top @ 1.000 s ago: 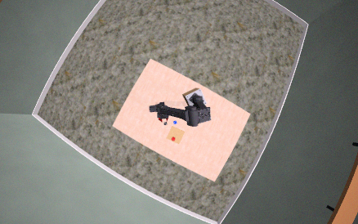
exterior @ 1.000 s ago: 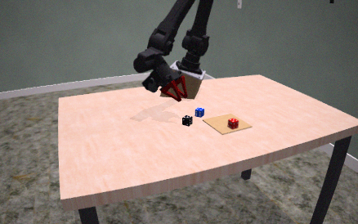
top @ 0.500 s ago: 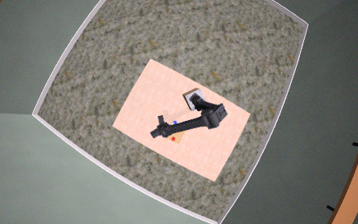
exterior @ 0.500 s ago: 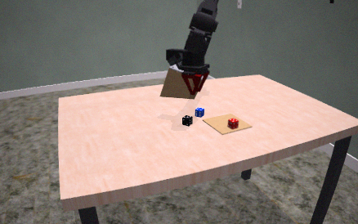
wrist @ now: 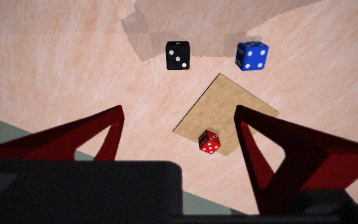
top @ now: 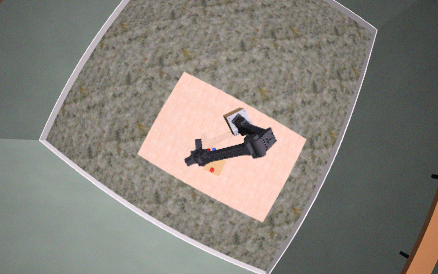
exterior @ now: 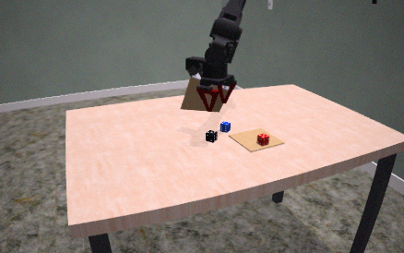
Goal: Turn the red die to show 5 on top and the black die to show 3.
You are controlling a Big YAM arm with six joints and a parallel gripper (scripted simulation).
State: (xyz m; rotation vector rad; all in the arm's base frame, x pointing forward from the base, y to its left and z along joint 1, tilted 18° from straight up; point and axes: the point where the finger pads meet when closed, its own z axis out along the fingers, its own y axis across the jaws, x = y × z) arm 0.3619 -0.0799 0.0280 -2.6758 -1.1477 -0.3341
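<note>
Now: hand 11 cm above the black die, 1 cm to the left of it and 1 cm past it. Also, from my hand: red die 14 cm to the left, 11 cm below, 6 cm ahead; blue die 11 cm below, 8 cm behind, 5 cm to the left; tan mat 14 cm to the left, 13 cm below, 1 cm ahead.
</note>
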